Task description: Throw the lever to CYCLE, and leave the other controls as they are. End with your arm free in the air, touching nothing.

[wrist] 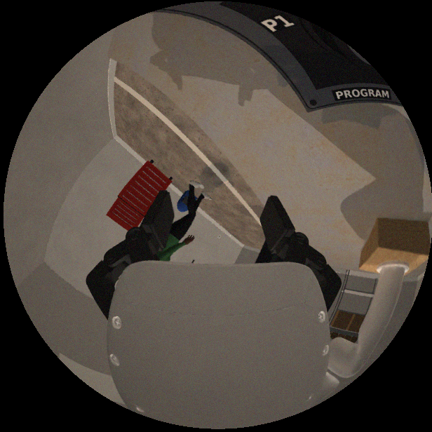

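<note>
My gripper (pixel 218 204) is open, its two black fingers wide apart with no object between them. A dark control panel (pixel 302 75) with a grey border shows in part at the upper right, beyond the fingertips and apart from them. It carries the labels "P1" and "PROGRAM". The lever and its CYCLE mark do not show in the wrist view, so the lever's position cannot be told.
A brown wooden block (pixel 400 235) is at the right, by the arm's pale links (pixel 382 305). A shelf unit (pixel 347 290) stands below it. A red slatted object (pixel 140 192) and a person in green (pixel 172 247) are at the left, beyond the left finger.
</note>
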